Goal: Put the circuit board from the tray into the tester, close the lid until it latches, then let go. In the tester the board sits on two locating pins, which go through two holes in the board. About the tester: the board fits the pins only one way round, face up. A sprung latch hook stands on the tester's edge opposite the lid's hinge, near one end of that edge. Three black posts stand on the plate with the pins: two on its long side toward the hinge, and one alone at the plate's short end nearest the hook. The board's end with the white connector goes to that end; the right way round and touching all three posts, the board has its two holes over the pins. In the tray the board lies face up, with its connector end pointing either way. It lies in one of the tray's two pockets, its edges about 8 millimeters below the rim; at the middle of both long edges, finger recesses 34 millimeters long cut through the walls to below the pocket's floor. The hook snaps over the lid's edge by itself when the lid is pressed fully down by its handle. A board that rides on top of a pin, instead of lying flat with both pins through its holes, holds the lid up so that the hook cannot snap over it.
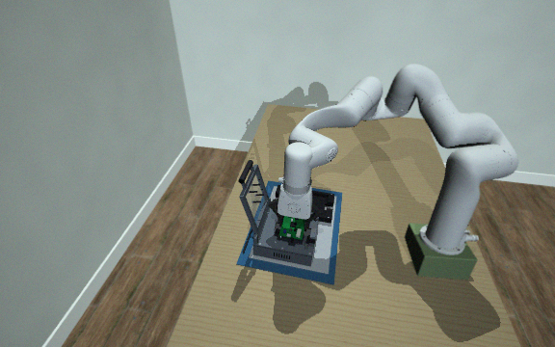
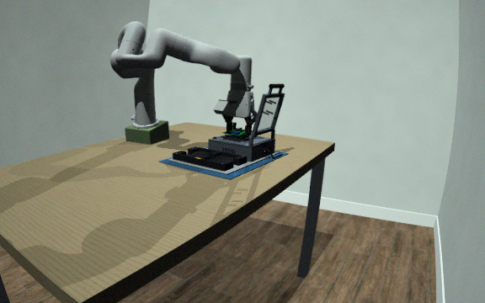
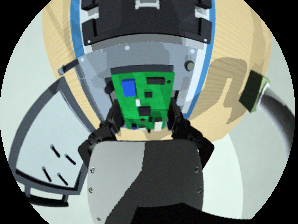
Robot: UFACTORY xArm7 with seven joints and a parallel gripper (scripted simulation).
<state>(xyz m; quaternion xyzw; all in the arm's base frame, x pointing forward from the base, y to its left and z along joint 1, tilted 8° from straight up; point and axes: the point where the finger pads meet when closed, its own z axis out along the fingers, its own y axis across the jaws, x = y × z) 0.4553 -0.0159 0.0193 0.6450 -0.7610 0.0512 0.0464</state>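
My gripper is now right at the green circuit board. The rest, counted from my hand: lid (12 cm ahead, 2 cm to the right, 10 cm above); tester plate (1 cm ahead, 2 cm below).
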